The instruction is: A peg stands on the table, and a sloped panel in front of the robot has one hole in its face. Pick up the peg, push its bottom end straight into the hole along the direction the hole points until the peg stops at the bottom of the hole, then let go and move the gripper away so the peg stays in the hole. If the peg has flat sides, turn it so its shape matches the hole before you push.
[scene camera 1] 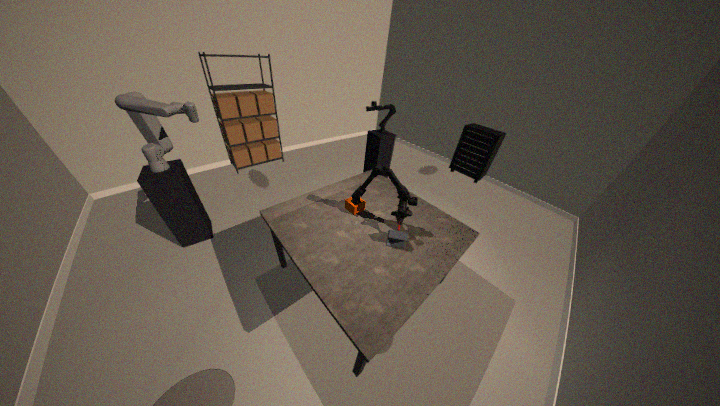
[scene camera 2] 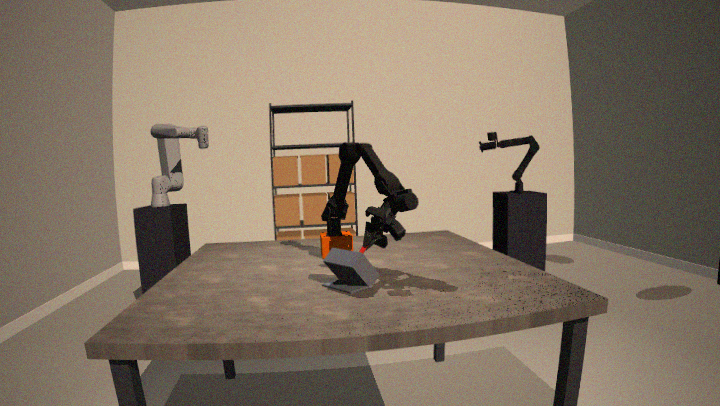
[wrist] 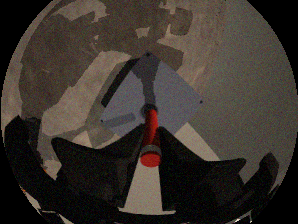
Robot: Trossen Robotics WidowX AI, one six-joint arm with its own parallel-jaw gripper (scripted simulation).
Labels:
my gripper: holds a peg [wrist: 151, 156]

